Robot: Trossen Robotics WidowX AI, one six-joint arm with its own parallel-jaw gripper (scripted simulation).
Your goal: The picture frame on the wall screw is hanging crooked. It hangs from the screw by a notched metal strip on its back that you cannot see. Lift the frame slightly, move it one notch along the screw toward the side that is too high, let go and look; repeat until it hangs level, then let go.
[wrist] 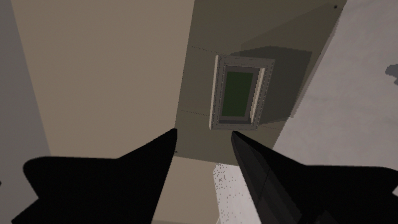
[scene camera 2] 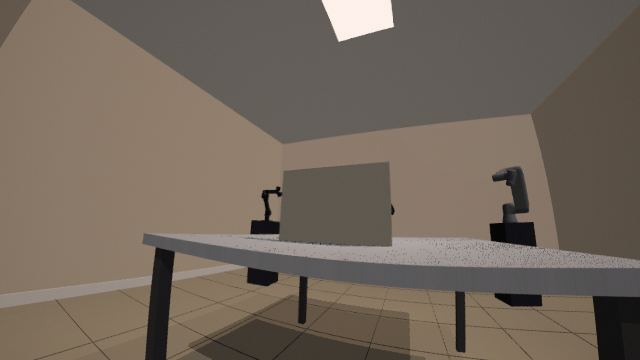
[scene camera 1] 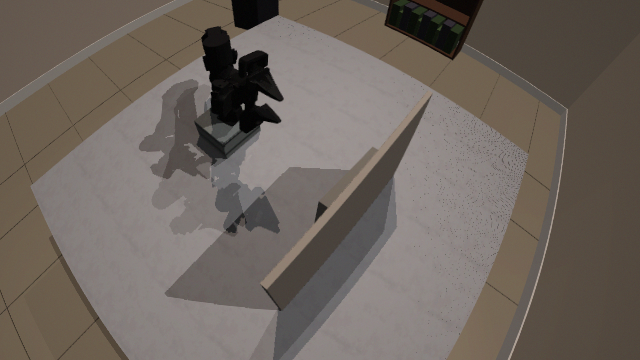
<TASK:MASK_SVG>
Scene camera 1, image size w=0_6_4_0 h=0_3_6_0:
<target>gripper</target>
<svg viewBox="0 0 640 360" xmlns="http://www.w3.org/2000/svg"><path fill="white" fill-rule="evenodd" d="M259 50L242 56L239 59L239 71L232 69L226 73L223 79L214 80L211 83L211 90L213 91L211 112L225 118L232 108L237 110L244 103L245 110L239 117L239 130L246 134L262 124L263 121L275 124L281 122L277 113L267 103L261 107L256 106L258 91L278 102L284 100L272 78L270 69L268 67L264 68L268 66L268 53Z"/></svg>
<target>picture frame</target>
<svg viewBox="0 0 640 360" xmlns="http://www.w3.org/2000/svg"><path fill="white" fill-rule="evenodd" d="M372 147L319 200L314 223L363 169L363 166L370 158L377 153L378 150Z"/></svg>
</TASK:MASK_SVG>
